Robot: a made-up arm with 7 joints. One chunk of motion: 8 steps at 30 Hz.
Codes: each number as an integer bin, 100 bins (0 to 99) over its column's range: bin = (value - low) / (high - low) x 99, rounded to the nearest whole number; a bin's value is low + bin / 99 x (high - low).
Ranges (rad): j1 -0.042..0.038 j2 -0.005..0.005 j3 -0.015..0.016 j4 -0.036..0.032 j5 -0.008..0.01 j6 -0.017..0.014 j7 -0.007..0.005
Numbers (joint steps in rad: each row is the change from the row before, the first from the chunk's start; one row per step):
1: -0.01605 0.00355 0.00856 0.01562 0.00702 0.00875 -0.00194
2: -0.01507 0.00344 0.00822 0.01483 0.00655 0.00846 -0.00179
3: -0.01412 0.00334 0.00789 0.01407 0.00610 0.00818 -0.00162
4: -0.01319 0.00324 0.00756 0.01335 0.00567 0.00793 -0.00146
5: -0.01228 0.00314 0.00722 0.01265 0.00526 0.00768 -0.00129
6: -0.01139 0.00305 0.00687 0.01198 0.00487 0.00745 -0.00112
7: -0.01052 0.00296 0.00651 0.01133 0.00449 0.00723 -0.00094
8: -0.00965 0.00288 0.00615 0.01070 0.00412 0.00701 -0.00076
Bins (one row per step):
1: 32 85 75 75 83 82 42
2: 33 84 74 74 80 81 43
3: 35 83 73 73 78 80 44
4: 36 82 72 72 75 80 46
5: 37 81 71 71 73 79 47
6: 38 80 70 70 71 78 49
7: 39 79 69 69 69 77 50
8: 40 78 68 68 67 77 51

